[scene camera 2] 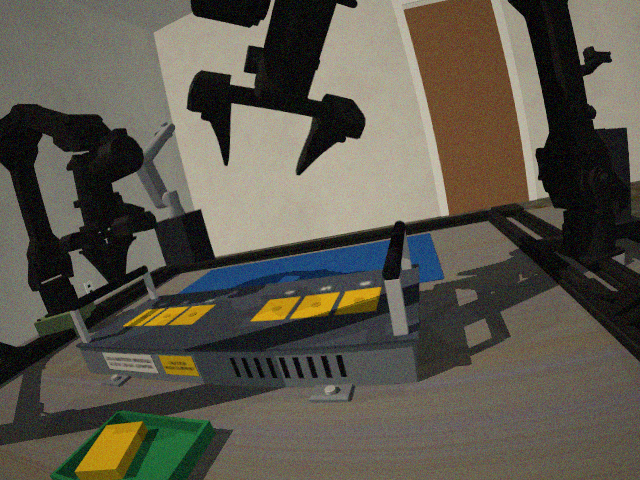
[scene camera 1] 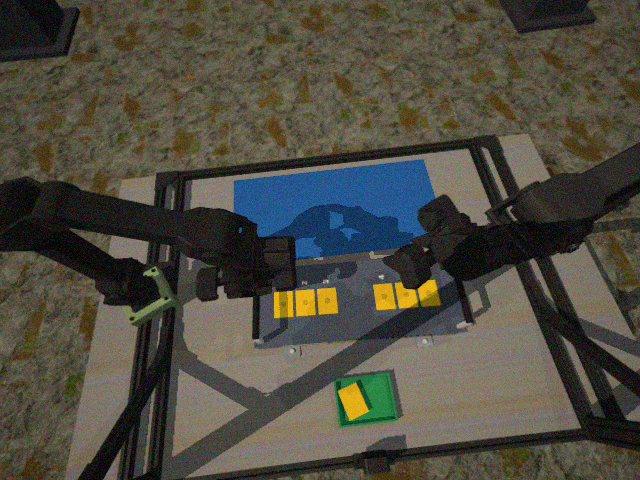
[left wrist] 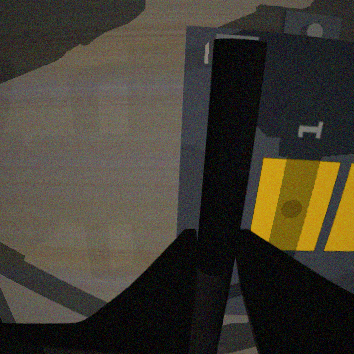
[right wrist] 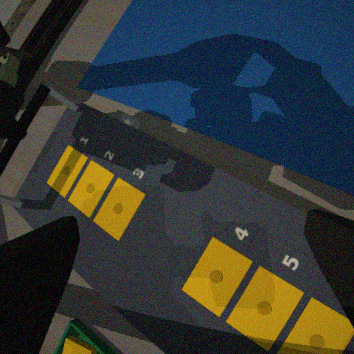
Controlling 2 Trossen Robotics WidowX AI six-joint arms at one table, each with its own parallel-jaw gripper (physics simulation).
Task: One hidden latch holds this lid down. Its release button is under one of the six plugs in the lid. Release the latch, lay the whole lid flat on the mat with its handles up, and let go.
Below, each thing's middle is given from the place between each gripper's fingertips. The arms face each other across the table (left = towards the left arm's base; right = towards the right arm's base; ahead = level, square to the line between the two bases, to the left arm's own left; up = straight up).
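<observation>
My right hand is 21 cm above the blue mat [scene camera 1: 367, 208], 23 cm short of it and 8 cm to the right of it. As for the green tray [scene camera 2: 170, 440], that's 20 cm below my right hand, 24 cm behind it and 9 cm to the left.
With my left gripper, it's 9 cm above the green tray, 23 cm past it and 20 cm to the left of it. The blue mat, counting from my left hand, is 10 cm below, 24 cm ahead and 21 cm to the right.
</observation>
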